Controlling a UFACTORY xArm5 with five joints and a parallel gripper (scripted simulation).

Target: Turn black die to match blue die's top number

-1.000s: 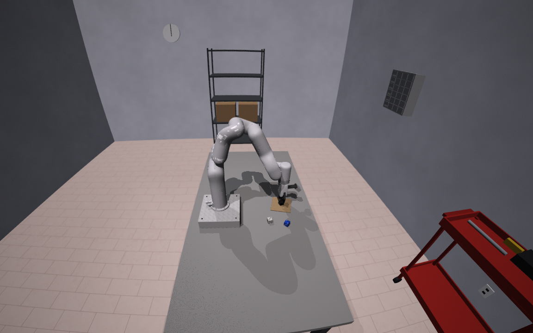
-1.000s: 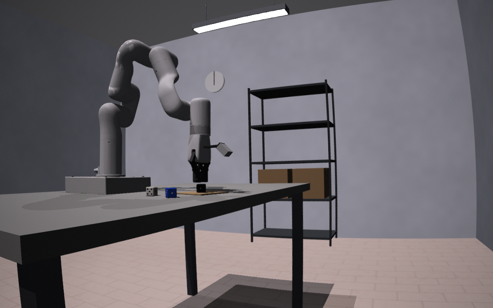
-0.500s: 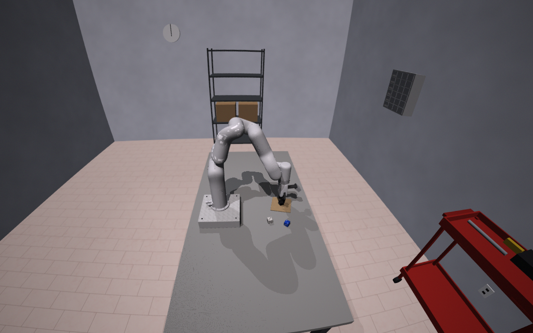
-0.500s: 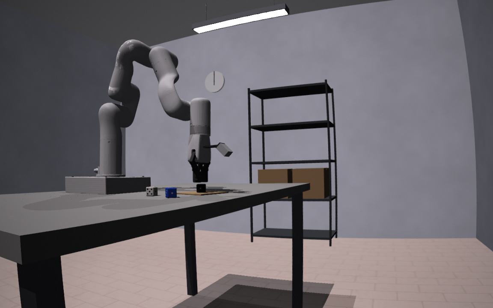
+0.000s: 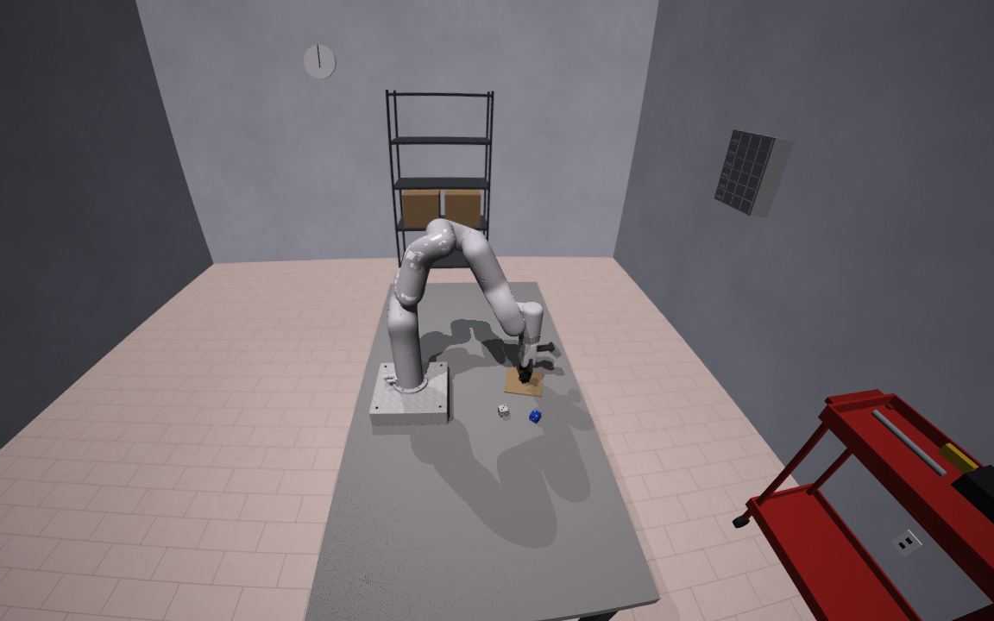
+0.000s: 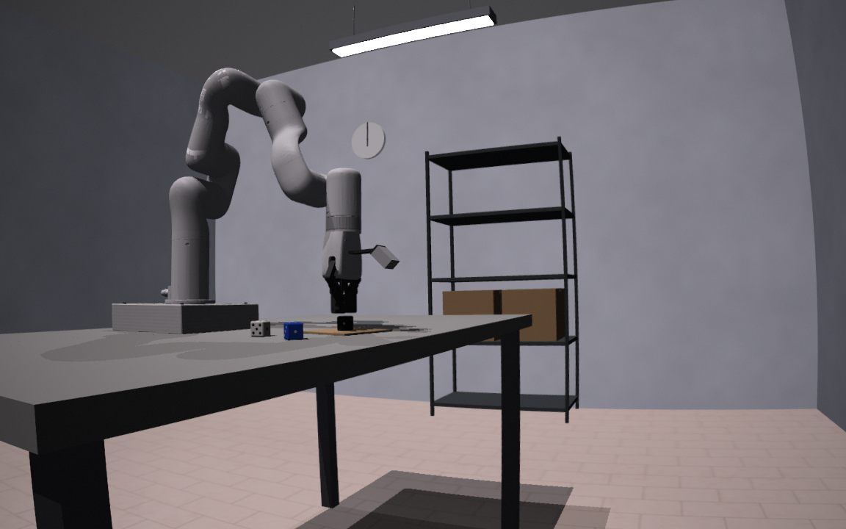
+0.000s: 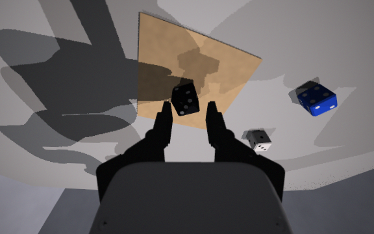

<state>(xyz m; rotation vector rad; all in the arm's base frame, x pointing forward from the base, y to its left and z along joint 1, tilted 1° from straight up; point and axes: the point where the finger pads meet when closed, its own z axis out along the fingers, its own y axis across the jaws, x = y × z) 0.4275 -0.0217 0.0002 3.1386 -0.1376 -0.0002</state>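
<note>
The black die lies 40 mm below my hand. The rest, counted from my hand: blue die 190 mm to the right, 40 mm below, 20 mm behind; then white die 140 mm to the right, 120 mm behind, 40 mm below; then tan mat 60 mm below.
</note>
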